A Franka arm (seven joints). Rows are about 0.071 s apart.
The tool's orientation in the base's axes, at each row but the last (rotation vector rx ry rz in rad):
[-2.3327 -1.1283 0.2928]
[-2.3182 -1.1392 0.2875]
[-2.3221 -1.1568 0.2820]
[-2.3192 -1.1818 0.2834]
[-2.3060 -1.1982 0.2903]
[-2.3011 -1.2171 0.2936]
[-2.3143 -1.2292 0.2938]
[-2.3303 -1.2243 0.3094]
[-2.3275 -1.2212 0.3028]
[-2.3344 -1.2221 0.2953]
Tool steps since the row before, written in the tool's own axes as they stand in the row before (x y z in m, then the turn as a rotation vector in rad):
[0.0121 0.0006 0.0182 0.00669 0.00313 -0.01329]
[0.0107 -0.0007 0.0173 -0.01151 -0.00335 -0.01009]
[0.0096 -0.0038 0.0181 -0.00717 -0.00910 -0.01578]
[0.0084 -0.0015 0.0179 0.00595 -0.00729 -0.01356]
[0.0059 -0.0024 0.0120 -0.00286 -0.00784 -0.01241]
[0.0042 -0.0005 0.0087 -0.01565 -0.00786 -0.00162]
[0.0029 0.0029 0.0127 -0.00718 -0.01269 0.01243]
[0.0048 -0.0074 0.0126 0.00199 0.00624 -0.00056]
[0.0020 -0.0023 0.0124 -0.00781 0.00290 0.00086]
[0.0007 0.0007 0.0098 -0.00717 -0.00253 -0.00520]
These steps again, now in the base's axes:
[0.0006 0.0157 -0.0152 0.01169 -0.00125 0.00964]
[-0.0009 0.0151 -0.0136 -0.00525 -0.01108 0.00976]
[-0.0040 0.0160 -0.0127 -0.00420 -0.00686 0.01785]
[-0.0033 0.0137 -0.0139 0.00400 0.00354 0.01562]
[-0.0032 0.0101 -0.0085 -0.00202 -0.00293 0.01453]
[-0.0016 0.0066 -0.0069 -0.01385 -0.00970 0.00482]
[-0.0015 0.0052 -0.0122 -0.01822 0.00411 -0.00427]
[-0.0077 0.0114 -0.0068 0.00580 -0.00154 -0.00269]
[-0.0055 0.0067 -0.0094 -0.00279 -0.00750 -0.00247]
[-0.0030 0.0033 -0.0088 -0.00385 -0.00628 0.00553]

